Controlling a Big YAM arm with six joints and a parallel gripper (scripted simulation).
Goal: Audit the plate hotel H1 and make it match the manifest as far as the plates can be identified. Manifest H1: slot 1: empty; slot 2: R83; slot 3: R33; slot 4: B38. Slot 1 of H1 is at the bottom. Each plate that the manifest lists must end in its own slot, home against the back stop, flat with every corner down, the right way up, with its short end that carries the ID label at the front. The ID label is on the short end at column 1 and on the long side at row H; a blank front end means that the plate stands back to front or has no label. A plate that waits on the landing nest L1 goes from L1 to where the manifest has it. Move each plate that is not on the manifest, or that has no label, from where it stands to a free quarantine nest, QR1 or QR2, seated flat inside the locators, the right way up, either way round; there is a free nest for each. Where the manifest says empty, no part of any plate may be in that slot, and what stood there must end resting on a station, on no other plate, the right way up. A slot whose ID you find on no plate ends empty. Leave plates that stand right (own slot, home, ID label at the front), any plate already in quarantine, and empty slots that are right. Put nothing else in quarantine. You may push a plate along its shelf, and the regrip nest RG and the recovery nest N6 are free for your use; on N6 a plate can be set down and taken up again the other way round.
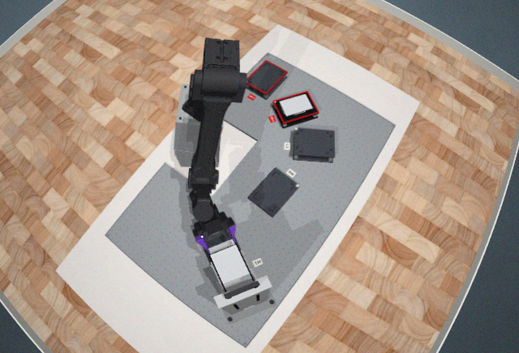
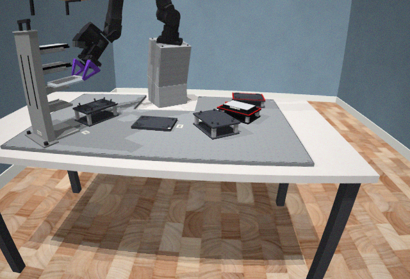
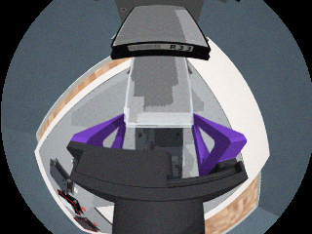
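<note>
The white plate lies 5 cm ahead of my hand and 3 cm to the right of it. Also, from my hand: plate hotel H1: 16 cm ahead, 10 cm to the right; regrip nest RG: 14 cm below, 6 cm behind, 3 cm to the left; flat pad N6: 31 cm to the left, 19 cm below.
</note>
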